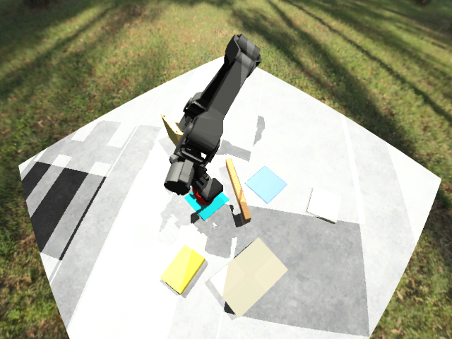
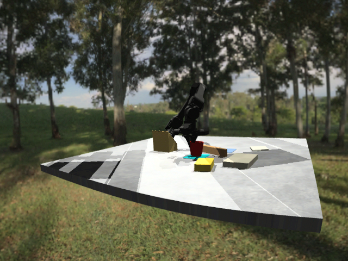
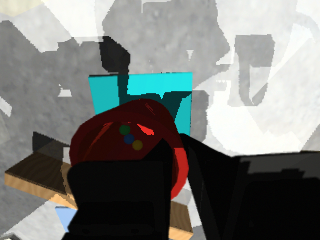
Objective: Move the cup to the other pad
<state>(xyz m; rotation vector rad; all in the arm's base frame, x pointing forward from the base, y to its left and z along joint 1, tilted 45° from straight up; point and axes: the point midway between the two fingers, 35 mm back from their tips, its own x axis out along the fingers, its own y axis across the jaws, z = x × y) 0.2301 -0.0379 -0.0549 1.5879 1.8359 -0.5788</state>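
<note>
My gripper tip is now 30 mm short of the red cup. Round my gripper tip: pale blue pad: 210 mm to the left, 90 mm ahead, 50 mm below; wooden bar: 110 mm to the left, 60 mm ahead, 40 mm below; cyan pad: 50 mm below, 30 mm ahead, 10 mm to the left.
</note>
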